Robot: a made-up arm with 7 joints. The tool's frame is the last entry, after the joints.
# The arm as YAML. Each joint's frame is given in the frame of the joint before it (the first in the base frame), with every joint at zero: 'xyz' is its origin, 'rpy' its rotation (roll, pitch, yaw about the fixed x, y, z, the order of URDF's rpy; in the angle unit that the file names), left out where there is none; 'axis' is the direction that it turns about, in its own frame. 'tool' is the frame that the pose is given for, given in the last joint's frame.
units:
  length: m
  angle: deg
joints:
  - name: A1
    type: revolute
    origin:
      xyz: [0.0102, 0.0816, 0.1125]
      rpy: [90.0, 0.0, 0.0]
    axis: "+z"
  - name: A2
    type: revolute
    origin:
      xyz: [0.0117, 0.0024, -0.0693]
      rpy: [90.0, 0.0, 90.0]
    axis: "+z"
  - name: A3
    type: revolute
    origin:
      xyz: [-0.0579, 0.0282, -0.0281]
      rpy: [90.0, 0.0, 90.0]
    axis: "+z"
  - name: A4
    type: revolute
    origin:
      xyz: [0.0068, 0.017, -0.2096]
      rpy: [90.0, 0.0, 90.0]
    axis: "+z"
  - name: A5
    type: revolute
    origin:
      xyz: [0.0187, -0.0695, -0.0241]
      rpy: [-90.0, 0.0, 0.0]
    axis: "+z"
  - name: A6
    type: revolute
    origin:
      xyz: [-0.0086, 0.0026, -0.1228]
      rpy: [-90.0, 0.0, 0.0]
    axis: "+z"
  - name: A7
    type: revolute
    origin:
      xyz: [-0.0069, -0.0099, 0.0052]
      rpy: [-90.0, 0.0, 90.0]
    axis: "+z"
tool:
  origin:
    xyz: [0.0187, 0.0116, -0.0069]
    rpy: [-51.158, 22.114, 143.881]
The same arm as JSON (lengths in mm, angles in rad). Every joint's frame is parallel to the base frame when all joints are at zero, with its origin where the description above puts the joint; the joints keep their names.
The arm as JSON. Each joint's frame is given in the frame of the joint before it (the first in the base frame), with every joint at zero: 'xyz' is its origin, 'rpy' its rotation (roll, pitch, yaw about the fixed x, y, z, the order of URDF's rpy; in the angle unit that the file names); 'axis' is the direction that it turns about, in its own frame. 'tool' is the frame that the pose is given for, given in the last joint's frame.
{
  "units": {
    "length": "mm",
    "angle": "rad"
  },
  "joints": [
    {
      "name": "A1",
      "type": "revolute",
      "origin": {
        "xyz": [
          10.2,
          81.6,
          112.5
        ],
        "rpy": [
          0.0,
          0.0,
          0.0
        ]
      },
      "axis": [
        0.0,
        -1.0,
        0.0
      ]
    },
    {
      "name": "A2",
      "type": "revolute",
      "origin": {
        "xyz": [
          11.7,
          69.3,
          2.4
        ],
        "rpy": [
          0.0,
          0.0,
          0.0
        ]
      },
      "axis": [
        1.0,
        0.0,
        0.0
      ]
    },
    {
      "name": "A3",
      "type": "revolute",
      "origin": {
        "xyz": [
          -28.1,
          -28.2,
          -57.9
        ],
        "rpy": [
          0.0,
          0.0,
          0.0
        ]
      },
      "axis": [
        0.0,
        0.0,
        1.0
      ]
    },
    {
      "name": "A4",
      "type": "revolute",
      "origin": {
        "xyz": [
          17.0,
          -6.8,
          -209.6
        ],
        "rpy": [
          0.0,
          0.0,
          0.0
        ]
      },
      "axis": [
        0.0,
        -1.0,
        0.0
      ]
    },
    {
      "name": "A5",
      "type": "revolute",
      "origin": {
        "xyz": [
          18.7,
          24.1,
          -69.5
        ],
        "rpy": [
          0.0,
          0.0,
          0.0
        ]
      },
      "axis": [
        0.0,
        0.0,
        1.0
      ]
    },
    {
      "name": "A6",
      "type": "revolute",
      "origin": {
        "xyz": [
          -8.6,
          2.6,
          -122.8
        ],
        "rpy": [
          0.0,
          0.0,
          0.0
        ]
      },
      "axis": [
        0.0,
        1.0,
        0.0
      ]
    },
    {
      "name": "A7",
      "type": "revolute",
      "origin": {
        "xyz": [
          -6.9,
          5.2,
          9.9
        ],
        "rpy": [
          0.0,
          0.0,
          0.0
        ]
      },
      "axis": [
        -1.0,
        0.0,
        0.0
      ]
    }
  ],
  "tool": {
    "origin": {
      "xyz": [
        6.9,
        -11.6,
        -18.7
      ],
      "rpy": [
        0.2016,
        -0.8456,
        -0.9673
      ]
    }
  }
}

